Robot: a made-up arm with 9 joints.
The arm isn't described. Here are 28 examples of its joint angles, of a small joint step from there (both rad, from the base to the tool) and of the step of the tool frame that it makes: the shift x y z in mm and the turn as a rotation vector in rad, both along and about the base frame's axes.
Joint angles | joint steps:
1: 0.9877 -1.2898 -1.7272 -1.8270 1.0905 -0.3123 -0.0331 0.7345 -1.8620 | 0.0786 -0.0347 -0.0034 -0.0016 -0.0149 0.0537 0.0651 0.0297 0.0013
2: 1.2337 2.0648 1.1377 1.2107 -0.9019 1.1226 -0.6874 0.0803 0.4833 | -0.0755 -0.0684 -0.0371 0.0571 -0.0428 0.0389 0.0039 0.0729 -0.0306
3: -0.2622 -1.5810 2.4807 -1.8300 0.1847 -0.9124 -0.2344 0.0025 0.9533 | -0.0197 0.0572 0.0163 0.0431 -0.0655 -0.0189 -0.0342 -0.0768 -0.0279
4: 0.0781 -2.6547 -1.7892 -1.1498 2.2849 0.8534 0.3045 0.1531 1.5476 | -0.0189 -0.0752 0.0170 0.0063 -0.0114 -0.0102 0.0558 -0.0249 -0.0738
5: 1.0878 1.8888 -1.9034 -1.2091 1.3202 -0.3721 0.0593 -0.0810 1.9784 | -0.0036 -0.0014 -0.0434 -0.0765 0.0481 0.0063 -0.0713 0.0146 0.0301
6: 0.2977 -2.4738 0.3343 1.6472 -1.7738 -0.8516 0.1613 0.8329 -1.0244 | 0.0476 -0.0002 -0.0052 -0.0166 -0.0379 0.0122 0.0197 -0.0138 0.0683
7: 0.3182 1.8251 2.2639 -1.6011 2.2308 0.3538 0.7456 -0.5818 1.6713 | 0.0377 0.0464 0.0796 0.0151 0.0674 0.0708 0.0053 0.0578 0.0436
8: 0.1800 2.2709 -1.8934 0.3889 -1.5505 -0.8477 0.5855 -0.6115 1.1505 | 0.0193 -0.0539 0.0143 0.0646 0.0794 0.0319 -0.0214 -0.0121 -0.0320
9: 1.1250 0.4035 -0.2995 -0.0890 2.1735 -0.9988 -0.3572 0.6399 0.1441 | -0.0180 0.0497 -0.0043 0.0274 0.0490 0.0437 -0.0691 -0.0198 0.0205
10: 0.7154 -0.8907 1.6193 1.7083 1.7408 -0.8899 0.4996 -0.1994 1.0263 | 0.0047 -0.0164 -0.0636 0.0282 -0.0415 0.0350 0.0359 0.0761 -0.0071
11: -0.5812 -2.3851 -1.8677 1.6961 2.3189 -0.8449 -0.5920 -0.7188 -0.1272 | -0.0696 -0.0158 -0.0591 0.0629 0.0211 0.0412 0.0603 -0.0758 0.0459
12: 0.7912 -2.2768 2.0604 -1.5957 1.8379 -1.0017 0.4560 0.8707 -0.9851 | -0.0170 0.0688 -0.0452 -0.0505 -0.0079 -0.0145 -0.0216 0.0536 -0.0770
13: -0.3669 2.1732 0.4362 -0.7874 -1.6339 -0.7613 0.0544 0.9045 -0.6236 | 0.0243 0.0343 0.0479 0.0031 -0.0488 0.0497 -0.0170 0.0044 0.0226
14: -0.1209 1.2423 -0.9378 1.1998 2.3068 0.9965 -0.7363 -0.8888 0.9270 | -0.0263 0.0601 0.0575 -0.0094 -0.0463 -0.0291 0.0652 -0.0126 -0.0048
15: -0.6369 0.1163 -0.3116 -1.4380 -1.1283 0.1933 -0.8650 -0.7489 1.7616 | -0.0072 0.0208 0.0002 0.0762 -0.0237 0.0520 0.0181 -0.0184 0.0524
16: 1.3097 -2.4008 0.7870 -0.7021 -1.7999 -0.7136 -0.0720 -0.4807 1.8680 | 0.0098 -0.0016 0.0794 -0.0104 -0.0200 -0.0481 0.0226 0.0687 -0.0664
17: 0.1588 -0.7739 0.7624 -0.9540 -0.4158 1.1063 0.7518 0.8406 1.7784 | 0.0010 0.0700 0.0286 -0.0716 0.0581 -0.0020 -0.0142 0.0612 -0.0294
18: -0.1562 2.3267 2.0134 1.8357 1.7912 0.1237 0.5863 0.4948 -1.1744 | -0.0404 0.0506 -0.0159 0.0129 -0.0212 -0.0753 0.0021 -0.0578 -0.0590
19: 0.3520 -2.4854 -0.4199 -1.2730 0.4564 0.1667 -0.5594 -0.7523 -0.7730 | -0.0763 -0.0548 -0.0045 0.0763 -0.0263 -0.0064 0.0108 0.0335 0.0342
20: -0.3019 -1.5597 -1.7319 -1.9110 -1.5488 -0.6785 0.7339 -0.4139 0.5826 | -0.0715 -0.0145 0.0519 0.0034 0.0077 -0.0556 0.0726 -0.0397 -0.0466
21: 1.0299 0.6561 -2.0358 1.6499 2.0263 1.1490 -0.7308 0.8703 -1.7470 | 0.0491 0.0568 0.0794 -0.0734 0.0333 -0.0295 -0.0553 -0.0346 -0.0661
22: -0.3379 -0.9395 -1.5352 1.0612 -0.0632 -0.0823 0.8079 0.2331 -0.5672 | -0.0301 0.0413 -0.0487 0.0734 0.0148 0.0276 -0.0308 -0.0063 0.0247
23: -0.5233 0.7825 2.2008 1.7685 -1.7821 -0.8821 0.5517 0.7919 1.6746 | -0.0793 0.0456 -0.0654 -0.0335 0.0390 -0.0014 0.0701 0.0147 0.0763
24: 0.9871 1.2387 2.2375 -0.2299 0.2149 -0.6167 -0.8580 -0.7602 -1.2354 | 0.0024 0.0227 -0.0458 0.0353 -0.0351 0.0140 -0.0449 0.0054 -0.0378
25: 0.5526 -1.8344 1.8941 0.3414 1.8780 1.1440 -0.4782 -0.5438 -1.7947 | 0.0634 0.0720 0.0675 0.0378 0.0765 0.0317 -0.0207 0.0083 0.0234
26: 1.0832 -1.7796 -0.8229 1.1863 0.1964 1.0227 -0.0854 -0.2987 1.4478 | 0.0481 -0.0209 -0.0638 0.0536 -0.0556 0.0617 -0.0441 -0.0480 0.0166
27: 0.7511 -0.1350 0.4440 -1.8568 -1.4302 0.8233 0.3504 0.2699 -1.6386 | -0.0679 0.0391 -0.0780 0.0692 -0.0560 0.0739 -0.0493 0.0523 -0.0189
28: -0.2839 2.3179 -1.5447 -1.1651 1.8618 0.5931 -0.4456 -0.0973 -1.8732 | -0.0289 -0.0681 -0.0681 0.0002 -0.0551 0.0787 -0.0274 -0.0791 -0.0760
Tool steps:
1: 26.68 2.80 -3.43 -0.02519 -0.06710 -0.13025
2: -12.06 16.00 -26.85 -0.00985 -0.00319 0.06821
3: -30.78 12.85 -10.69 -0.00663 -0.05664 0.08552
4: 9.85 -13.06 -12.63 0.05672 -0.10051 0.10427
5: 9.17 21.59 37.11 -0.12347 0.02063 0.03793
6: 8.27 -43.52 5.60 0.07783 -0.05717 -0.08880
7: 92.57 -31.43 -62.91 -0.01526 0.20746 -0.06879
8: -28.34 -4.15 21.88 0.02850 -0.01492 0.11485
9: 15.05 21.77 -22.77 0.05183 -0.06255 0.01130
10: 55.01 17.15 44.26 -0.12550 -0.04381 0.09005
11: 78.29 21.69 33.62 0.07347 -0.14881 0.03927
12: -26.59 66.21 25.82 0.07315 0.10883 -0.09469
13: 9.85 33.15 14.96 -0.03738 0.07271 -0.00551
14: 21.20 -24.53 -26.67 -0.03399 0.03145 -0.06540
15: 19.04 -19.44 -54.02 0.00449 0.06582 0.00450
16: -51.29 -36.78 -29.90 0.11722 -0.07046 -0.05521
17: 17.67 -5.86 2.11 -0.02636 0.13725 -0.15448
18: -27.06 -6.77 8.37 0.03769 0.01909 -0.08365
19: -28.36 -53.88 6.10 -0.09309 0.03076 0.11916
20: -17.06 -85.18 -16.24 0.12609 -0.01064 0.00326
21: 100.05 65.98 -20.26 -0.08882 0.00977 -0.22019
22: -30.52 -31.01 4.11 -0.06544 0.07571 0.00173
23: -4.20 78.24 -61.78 0.09456 0.11518 0.11706
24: 5.20 14.82 -18.63 0.01971 -0.01572 0.02939
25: 6.03 -10.26 3.51 0.14256 0.00703 -0.06916
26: 1.16 -27.32 -18.36 0.03277 0.09304 -0.04892
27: 17.21 -5.60 -1.83 -0.03231 0.02083 0.17558
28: 90.54 -18.04 -15.15 0.02437 -0.06364 0.10922
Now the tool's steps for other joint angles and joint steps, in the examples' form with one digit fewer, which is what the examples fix.
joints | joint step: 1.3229 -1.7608 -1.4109 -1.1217 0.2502 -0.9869 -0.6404 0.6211 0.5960 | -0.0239 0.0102 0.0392 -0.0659 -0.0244 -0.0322 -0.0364 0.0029 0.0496
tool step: -5.7 -15.5 14.7 0.0263 -0.0171 0.1385
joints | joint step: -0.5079 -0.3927 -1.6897 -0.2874 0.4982 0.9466 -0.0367 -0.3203 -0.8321 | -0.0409 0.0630 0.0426 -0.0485 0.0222 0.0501 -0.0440 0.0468 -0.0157
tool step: 32.6 -3.2 3.1 0.0164 -0.0290 0.0297
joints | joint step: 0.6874 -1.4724 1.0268 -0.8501 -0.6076 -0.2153 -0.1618 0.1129 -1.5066 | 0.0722 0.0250 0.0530 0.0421 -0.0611 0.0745 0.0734 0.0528 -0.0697
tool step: -23.9 -54.6 -17.0 0.1230 -0.0445 -0.2471
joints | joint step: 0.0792 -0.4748 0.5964 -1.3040 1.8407 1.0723 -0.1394 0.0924 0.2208 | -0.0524 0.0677 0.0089 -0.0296 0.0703 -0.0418 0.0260 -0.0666 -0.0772
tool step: -31.6 -36.1 -24.5 -0.0312 0.1203 -0.1206
